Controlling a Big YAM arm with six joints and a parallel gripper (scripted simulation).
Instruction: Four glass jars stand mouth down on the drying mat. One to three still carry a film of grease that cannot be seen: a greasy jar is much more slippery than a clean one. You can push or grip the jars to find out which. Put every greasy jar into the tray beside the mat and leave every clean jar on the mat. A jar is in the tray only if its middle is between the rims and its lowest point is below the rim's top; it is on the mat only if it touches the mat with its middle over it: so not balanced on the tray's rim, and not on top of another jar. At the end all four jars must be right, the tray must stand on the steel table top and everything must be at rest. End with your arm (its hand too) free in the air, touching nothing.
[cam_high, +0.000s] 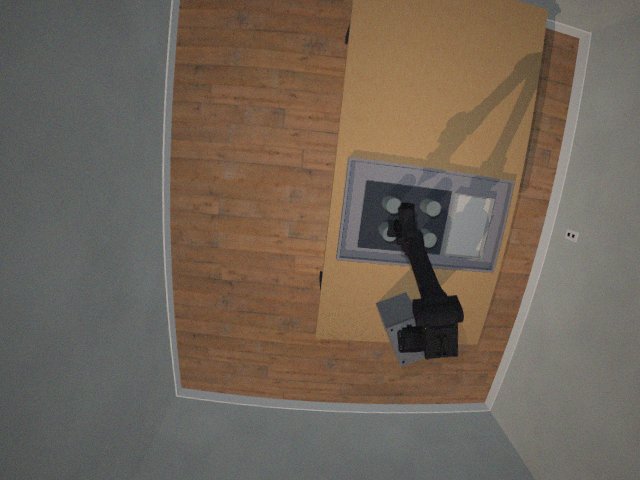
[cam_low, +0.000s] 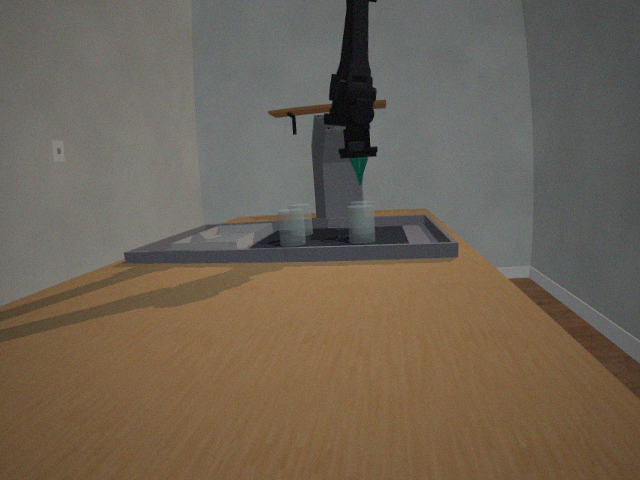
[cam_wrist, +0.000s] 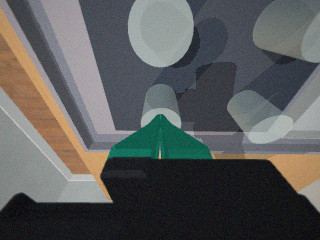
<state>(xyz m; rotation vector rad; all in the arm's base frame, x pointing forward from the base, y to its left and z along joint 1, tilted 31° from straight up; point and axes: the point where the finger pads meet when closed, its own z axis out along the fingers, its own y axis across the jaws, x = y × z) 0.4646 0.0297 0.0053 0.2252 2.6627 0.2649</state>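
Right now my hand is 10 mm past the dark drying mat, 90 mm to the left of it and 150 mm above it. Round my hand: pale tray 50 mm behind, 400 mm to the right, 140 mm below; then rimmed steel table top 10 mm behind, 200 mm to the right, 150 mm below.
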